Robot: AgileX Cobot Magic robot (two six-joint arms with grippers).
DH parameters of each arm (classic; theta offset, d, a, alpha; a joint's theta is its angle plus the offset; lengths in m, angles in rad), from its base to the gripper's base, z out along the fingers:
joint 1: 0 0.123 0 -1.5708
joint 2: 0.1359 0 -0.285 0
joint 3: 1.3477 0 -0.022 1.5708
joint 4: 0 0.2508 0 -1.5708
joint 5: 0 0 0.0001 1.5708
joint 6: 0 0.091 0 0
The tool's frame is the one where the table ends.
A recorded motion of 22 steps. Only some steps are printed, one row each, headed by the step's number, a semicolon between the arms.
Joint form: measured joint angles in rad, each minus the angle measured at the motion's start. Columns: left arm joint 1, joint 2, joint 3, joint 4, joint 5, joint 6; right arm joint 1, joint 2, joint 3, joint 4, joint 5, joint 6.
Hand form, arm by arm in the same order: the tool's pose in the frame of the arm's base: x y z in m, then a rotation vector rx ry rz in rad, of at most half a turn. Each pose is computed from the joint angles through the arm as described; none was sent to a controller.
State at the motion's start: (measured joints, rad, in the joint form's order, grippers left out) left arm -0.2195 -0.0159 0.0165 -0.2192 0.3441 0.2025; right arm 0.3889 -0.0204 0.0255 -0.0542 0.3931 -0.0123
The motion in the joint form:
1: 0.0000 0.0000 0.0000 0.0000 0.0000 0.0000; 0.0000 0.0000 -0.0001 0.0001 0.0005 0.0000
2: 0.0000 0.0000 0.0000 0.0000 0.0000 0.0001; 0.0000 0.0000 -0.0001 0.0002 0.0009 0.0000
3: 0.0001 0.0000 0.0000 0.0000 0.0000 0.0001; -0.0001 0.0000 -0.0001 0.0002 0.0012 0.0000
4: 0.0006 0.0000 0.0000 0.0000 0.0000 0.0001; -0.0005 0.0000 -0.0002 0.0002 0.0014 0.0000
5: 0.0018 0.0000 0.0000 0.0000 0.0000 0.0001; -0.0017 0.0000 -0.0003 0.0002 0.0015 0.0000
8: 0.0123 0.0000 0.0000 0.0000 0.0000 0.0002; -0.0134 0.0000 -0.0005 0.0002 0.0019 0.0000
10: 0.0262 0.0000 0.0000 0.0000 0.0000 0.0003; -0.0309 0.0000 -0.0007 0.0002 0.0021 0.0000
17: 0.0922 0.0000 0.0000 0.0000 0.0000 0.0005; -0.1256 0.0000 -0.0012 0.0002 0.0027 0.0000
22: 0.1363 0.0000 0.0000 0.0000 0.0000 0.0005; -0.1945 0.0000 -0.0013 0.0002 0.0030 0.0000
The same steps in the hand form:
1: 0.0502 -0.0181 0.1782 0.2478 1.8089 -0.2249; 0.0485 0.0178 0.1704 -0.4081 1.8420 0.2043
2: 0.0502 -0.0181 0.1782 0.2479 1.8088 -0.2248; 0.0485 0.0178 0.1704 -0.4081 1.8425 0.2044
3: 0.0502 -0.0181 0.1782 0.2478 1.8089 -0.2247; 0.0485 0.0178 0.1704 -0.4081 1.8428 0.2042
4: 0.0502 -0.0180 0.1782 0.2474 1.8089 -0.2244; 0.0485 0.0178 0.1704 -0.4077 1.8429 0.2040
5: 0.0502 -0.0180 0.1782 0.2463 1.8090 -0.2235; 0.0485 0.0177 0.1704 -0.4066 1.8431 0.2031
8: 0.0504 -0.0174 0.1782 0.2368 1.8099 -0.2161; 0.0487 0.0172 0.1704 -0.3957 1.8453 0.1951
10: 0.0506 -0.0167 0.1782 0.2243 1.8110 -0.2062; 0.0490 0.0163 0.1705 -0.3795 1.8482 0.1831
17: 0.0516 -0.0134 0.1782 0.1644 1.8155 -0.1595; 0.0503 0.0116 0.1706 -0.2912 1.8618 0.1183
22: 0.0522 -0.0111 0.1782 0.1243 1.8176 -0.1283; 0.0509 0.0081 0.1706 -0.2268 1.8698 0.0710

